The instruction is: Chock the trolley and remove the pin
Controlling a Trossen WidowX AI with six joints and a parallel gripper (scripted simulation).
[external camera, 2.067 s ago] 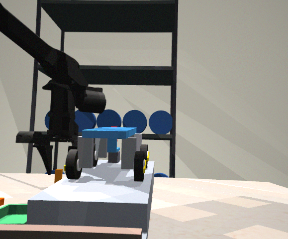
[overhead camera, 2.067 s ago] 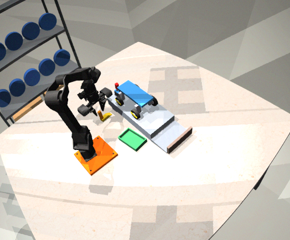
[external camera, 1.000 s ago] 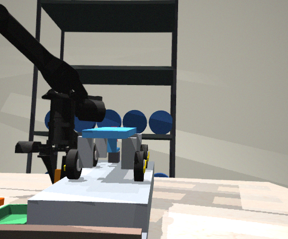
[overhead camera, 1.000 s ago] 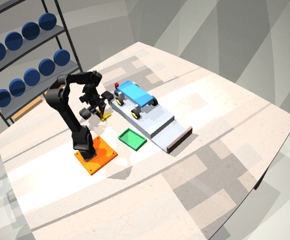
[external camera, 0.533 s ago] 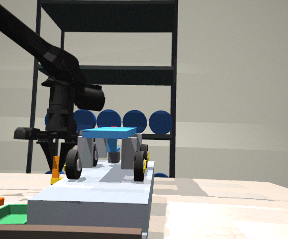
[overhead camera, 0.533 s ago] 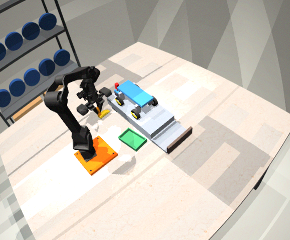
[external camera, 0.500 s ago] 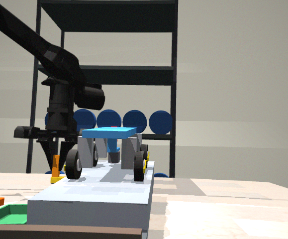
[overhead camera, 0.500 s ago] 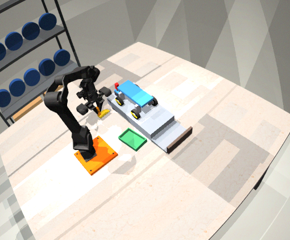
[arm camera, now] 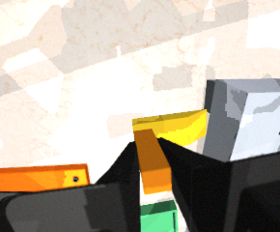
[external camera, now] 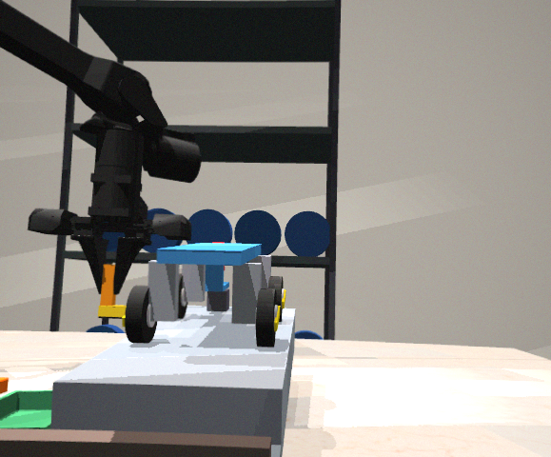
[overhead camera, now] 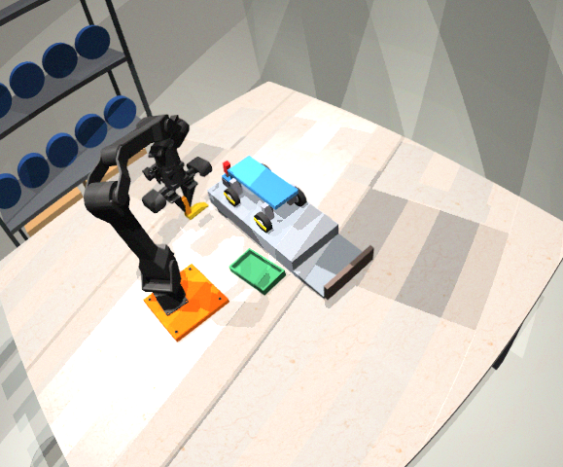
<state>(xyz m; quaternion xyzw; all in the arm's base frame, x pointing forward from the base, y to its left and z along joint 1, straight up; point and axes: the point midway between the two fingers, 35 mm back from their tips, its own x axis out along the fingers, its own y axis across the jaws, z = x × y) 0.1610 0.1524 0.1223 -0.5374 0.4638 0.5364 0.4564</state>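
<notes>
My gripper tip is 17 cm short of the trolley, 11 cm to the left of it and 1 cm below it. Also, from my gripper tip: yellow chock (2 cm ahead, 1 cm below); then grey ramp (17 cm ahead, 12 cm to the right, 6 cm below); then red-headed stop pin (14 cm ahead, 3 cm above).
</notes>
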